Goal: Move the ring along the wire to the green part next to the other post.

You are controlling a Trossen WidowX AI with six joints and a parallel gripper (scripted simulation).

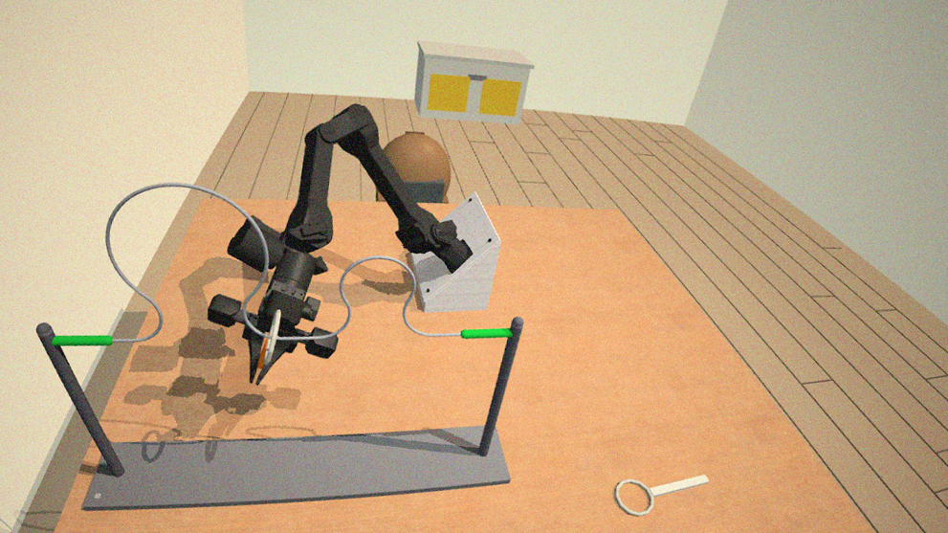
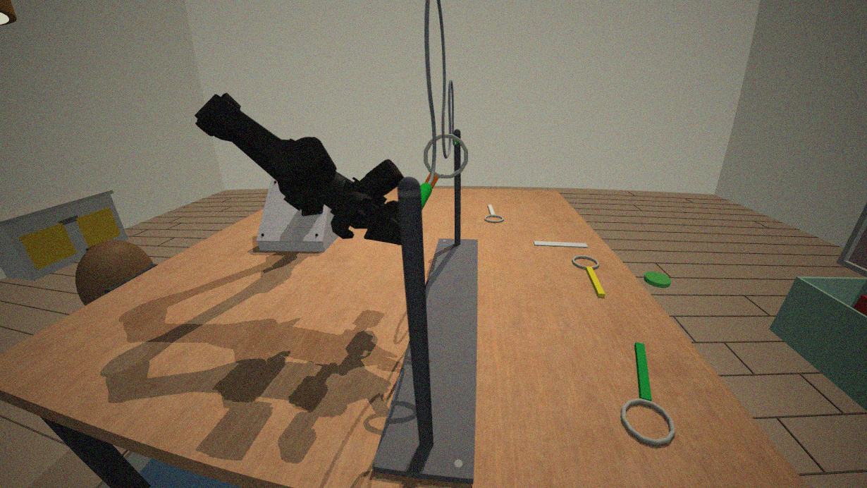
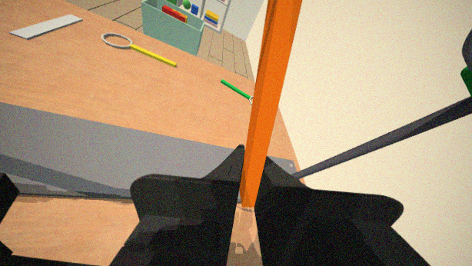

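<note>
The orange-handled ring lies 20 mm ahead of my gripper tip, 30 mm to the left of it and 90 mm above it. From my gripper tip the other things lie so: white strip 380 mm ahead, 340 mm to the left, 160 mm below; green-handled ring 310 mm ahead, 170 mm to the right, 160 mm below; ring with handle 390 mm ahead, 180 mm to the left, 160 mm below.
</note>
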